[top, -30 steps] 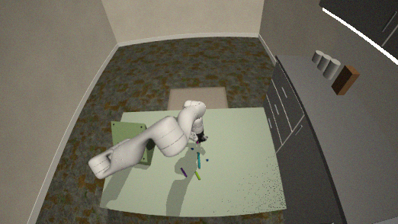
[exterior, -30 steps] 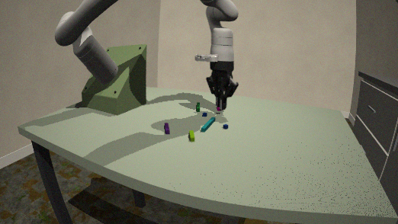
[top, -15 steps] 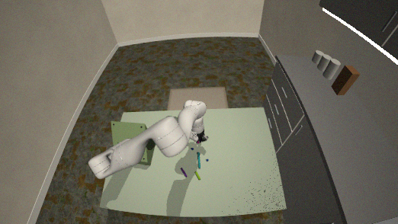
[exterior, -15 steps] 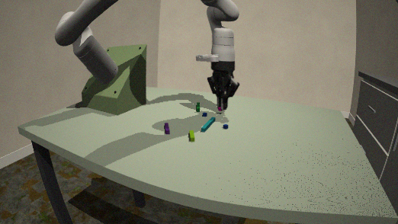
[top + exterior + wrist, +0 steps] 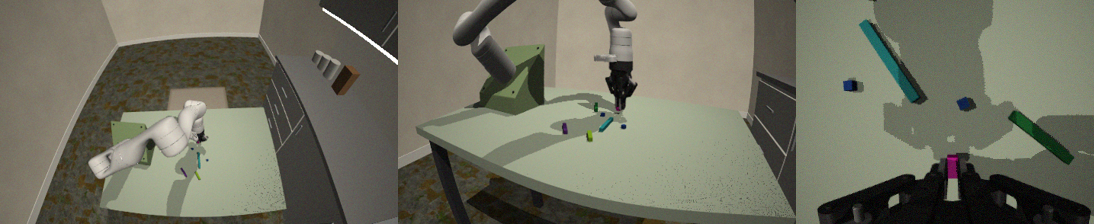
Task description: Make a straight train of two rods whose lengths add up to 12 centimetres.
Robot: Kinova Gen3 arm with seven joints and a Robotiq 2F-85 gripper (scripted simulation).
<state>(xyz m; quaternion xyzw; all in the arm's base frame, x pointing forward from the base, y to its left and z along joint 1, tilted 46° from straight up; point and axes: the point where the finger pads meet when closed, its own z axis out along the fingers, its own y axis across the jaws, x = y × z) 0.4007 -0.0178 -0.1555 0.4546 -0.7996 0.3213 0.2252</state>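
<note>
Now: hand 20 mm above the magenta rod. Round my hand: purple rod: 210 mm to the right, 80 mm behind, 30 mm below; then green rod: 90 mm behind, 30 mm below, 20 mm to the left; then turquoise rod: 120 mm to the right, 30 mm below.
</note>
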